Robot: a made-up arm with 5 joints. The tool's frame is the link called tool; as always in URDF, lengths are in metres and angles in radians. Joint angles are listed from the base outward. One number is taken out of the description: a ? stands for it. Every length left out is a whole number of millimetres.
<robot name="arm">
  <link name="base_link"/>
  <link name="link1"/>
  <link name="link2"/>
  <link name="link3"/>
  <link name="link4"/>
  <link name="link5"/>
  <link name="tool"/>
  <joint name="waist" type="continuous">
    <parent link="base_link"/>
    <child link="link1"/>
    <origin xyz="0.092 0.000 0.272" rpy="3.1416 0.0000 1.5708"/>
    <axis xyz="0 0 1"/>
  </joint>
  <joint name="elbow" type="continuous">
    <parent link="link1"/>
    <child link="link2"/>
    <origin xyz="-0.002 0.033 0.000" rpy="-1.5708 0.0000 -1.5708"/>
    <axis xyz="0 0 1"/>
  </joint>
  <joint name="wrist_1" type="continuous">
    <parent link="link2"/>
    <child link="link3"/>
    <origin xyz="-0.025 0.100 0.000" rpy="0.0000 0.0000 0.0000"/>
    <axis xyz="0 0 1"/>
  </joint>
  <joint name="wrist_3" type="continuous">
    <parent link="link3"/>
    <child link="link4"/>
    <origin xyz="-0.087 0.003 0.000" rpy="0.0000 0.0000 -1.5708"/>
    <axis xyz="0 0 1"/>
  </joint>
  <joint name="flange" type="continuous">
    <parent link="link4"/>
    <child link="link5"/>
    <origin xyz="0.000 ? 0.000" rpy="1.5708 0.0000 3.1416"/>
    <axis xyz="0 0 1"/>
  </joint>
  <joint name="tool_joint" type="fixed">
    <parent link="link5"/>
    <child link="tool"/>
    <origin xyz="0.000 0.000 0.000" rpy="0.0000 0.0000 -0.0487"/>
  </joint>
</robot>
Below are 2 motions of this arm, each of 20 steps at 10 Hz.
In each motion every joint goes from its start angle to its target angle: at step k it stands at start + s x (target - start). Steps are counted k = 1, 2, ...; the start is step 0. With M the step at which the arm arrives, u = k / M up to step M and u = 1 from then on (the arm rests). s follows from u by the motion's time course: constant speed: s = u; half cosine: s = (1 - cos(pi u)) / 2; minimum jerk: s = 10 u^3 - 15 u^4 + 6 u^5.
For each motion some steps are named. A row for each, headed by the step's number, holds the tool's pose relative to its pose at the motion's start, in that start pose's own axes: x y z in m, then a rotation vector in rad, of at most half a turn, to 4 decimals.
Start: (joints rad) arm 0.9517 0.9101 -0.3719 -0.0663 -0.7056
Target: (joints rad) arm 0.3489 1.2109 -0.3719 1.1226 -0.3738
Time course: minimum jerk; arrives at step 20
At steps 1, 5, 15, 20:
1: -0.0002 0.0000 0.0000 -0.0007 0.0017 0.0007
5: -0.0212 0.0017 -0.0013 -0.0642 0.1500 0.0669
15: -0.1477 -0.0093 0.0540 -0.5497 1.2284 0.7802
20: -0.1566 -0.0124 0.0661 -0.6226 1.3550 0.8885

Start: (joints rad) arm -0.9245 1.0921 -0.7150 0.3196 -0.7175
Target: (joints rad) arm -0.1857 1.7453 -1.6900 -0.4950 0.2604
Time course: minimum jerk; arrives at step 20
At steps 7, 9, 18, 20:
7: 0.0394 -0.0281 -0.0038 0.0444 -0.3015 0.1352
9: 0.0648 -0.0528 0.0016 0.0180 -0.5336 0.2523
18: 0.1104 -0.1435 0.0651 -0.4475 -1.2763 0.7198
20: 0.1105 -0.1447 0.0664 -0.4584 -1.2857 0.7270

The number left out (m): -0.061
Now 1 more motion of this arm.
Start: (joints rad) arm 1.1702 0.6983 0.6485 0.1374 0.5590
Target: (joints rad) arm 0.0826 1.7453 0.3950 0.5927 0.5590
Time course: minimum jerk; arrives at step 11
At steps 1, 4, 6, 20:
1: 0.0000 0.0012 -0.0007 0.0045 0.0068 0.0071
4: -0.0100 0.0436 -0.0231 0.1375 0.2880 0.2796
6: -0.0467 0.0822 -0.0412 0.1884 0.7025 0.6249
20: -0.1050 0.0872 -0.0453 0.0292 1.2636 0.9920

